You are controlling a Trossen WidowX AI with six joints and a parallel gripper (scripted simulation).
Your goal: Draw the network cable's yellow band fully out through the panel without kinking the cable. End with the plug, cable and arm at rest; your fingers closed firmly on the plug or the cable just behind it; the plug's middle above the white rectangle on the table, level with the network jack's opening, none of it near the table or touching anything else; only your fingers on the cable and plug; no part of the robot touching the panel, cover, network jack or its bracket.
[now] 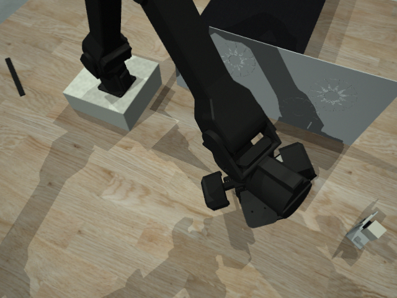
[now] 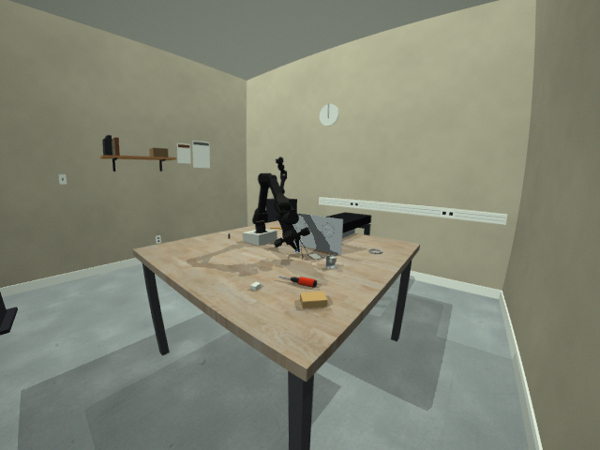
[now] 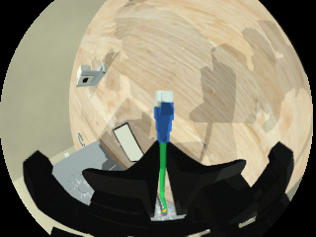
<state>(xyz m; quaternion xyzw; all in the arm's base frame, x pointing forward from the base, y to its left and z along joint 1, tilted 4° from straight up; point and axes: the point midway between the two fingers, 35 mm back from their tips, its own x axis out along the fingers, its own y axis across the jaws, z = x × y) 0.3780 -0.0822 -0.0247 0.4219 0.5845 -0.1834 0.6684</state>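
Now: the blue plug 30 mm ahead of my hand, 20 mm to the right of it and 20 mm below it. Round my hand: screwdriver: 190 mm ahead, 220 mm to the right, 50 mm below; then small white block: 110 mm ahead, 350 mm to the right, 60 mm below; then white rectangle: 50 mm ahead, 100 mm to the left, 70 mm below.
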